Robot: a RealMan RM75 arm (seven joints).
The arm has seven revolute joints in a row. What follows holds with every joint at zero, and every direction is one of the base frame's. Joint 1 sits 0.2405 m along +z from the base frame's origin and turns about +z. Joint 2 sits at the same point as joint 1 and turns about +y. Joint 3 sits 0.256 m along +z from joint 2 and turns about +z. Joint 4 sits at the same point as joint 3 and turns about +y. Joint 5 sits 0.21 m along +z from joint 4 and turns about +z. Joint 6 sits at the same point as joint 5 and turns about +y. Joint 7 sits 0.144 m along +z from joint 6 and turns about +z. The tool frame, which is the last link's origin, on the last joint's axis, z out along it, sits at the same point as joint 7; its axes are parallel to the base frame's.
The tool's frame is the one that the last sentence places.
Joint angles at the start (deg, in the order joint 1, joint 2, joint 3, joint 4, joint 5, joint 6, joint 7):
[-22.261, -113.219, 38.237, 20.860, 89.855, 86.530, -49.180]
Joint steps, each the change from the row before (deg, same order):
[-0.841, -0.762, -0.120, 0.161, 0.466, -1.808, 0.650]
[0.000, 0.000, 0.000, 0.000, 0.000, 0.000, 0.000]
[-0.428, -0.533, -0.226, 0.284, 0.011, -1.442, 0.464]
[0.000, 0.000, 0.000, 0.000, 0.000, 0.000, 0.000]
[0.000, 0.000, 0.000, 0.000, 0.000, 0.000, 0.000]
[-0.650, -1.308, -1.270, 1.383, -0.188, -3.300, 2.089]
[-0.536, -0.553, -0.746, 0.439, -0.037, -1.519, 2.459]
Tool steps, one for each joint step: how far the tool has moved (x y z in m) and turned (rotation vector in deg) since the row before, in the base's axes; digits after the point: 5 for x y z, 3 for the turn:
[0.00301, 0.00582, -0.00596, 0.281, 1.003, 0.161]
[0.00000, 0.00000, 0.00000, 0.000, 0.000, 0.000]
[0.00115, 0.00422, -0.00262, 0.704, 0.677, 0.412]
[0.00000, 0.00000, 0.00000, 0.000, 0.000, 0.000]
[0.00000, 0.00000, 0.00000, 0.000, 0.000, 0.000]
[0.00121, 0.00978, -0.00159, 3.183, 2.226, 0.701]
[0.00127, 0.00535, -0.00059, 2.053, 2.004, -0.509]

